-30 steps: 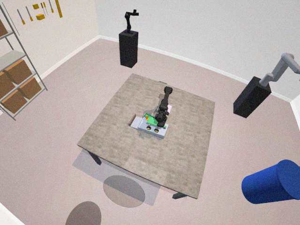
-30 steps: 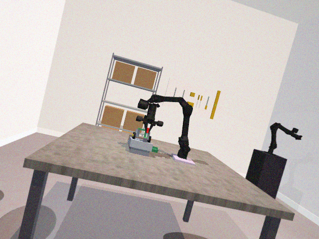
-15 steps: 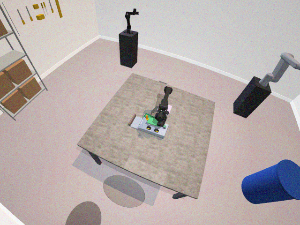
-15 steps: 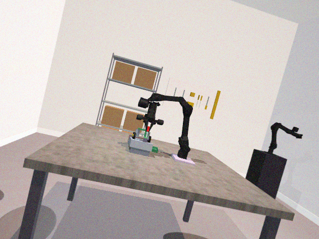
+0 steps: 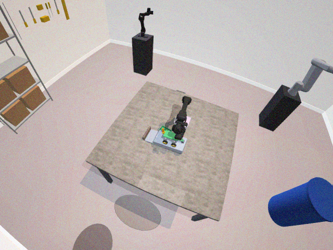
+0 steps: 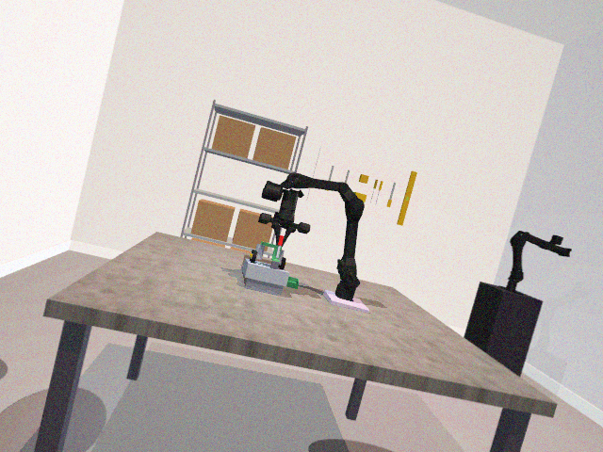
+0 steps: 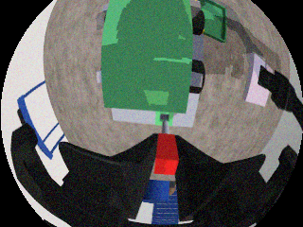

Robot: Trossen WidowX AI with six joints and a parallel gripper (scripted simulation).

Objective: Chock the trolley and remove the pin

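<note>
My gripper tip is 19 cm to the left of the green tray, 18 cm above it and 10 cm past it. The rest, counted from my gripper tip: red-headed stop pin: right at my gripper tip; then trolley: 9 cm to the right, 6 cm below, 2 cm ahead; then yellow chock: 18 cm to the right, 8 cm below, 3 cm behind.
</note>
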